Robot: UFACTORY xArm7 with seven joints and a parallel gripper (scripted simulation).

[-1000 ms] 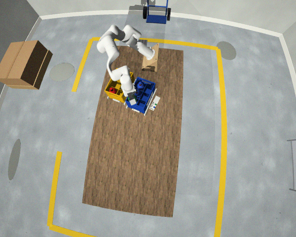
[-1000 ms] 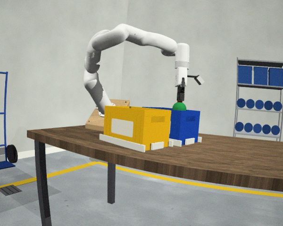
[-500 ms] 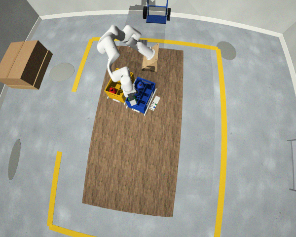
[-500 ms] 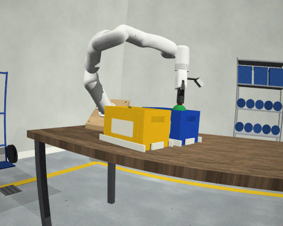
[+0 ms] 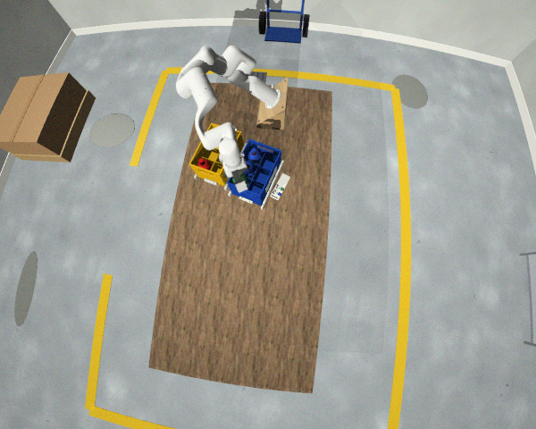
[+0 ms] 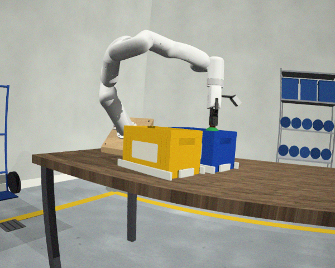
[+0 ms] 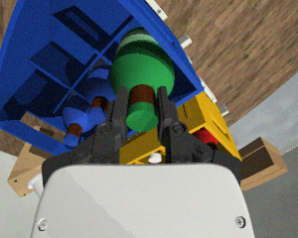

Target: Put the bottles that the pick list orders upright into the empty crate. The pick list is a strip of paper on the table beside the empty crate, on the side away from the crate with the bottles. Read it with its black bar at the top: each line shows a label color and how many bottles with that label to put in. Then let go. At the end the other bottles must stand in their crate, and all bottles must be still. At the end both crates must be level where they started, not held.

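My gripper is now 7 cm above the green-label bottle. Also, from my hand: white-label bottle (15 cm behind, 13 cm below, 11 cm to the right); then blue crate (13 cm below, 7 cm to the left, 7 cm behind); then blue-label bottle (13 cm below, 9 cm behind, 3 cm to the left).
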